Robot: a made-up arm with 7 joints.
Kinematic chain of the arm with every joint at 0, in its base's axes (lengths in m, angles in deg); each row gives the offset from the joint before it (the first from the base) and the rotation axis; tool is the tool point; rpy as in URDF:
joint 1: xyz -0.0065 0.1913 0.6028 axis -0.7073 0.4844 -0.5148
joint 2: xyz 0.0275 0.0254 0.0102 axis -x
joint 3: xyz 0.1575 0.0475 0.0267 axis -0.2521 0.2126 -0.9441
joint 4: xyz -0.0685 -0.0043 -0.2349 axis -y
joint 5: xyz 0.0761 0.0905 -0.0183 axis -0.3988 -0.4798 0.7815
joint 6: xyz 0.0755 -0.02 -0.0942 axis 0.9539 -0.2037 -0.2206
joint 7: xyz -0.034 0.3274 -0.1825 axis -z
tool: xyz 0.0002 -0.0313 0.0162 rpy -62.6 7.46 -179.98
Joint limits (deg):
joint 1: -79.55..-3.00
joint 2: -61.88..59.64
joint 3: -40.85..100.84
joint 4: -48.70..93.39
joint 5: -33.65..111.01
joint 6: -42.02..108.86
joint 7: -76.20..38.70
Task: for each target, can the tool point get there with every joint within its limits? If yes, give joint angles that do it. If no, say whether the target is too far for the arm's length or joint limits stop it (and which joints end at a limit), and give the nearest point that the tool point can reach.
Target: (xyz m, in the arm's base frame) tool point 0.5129 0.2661 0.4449
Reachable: yes | joints -49.78 15.48 71.19 58.22 82.98 -3.10 -45.94
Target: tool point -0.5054 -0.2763 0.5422
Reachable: no: joint limits stop it (at a limit: joint 1, joint 2, joint 3, joint 4, joint 7) | nearest point -0.2838 -0.0350 0.6989 | short by 0.363 m
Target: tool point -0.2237 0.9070 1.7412
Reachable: no: too far | nearest point -0.1540 0.6187 1.2418 | short by 0.581 m
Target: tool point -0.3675 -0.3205 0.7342
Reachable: no: joint limits stop it (at a limit: joint 1, joint 2, joint 3, joint 4, joint 7) | nearest point -0.2393 -0.1038 0.7854 | short by 0.257 m
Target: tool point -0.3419 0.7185 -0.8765
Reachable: no: too far | nearest point -0.0606 0.4383 -0.0353 | short by 0.930 m
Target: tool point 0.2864 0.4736 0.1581
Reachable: yes | joints -35.63 -11.71 70.06 13.67 70.12 -24.88 -4.68
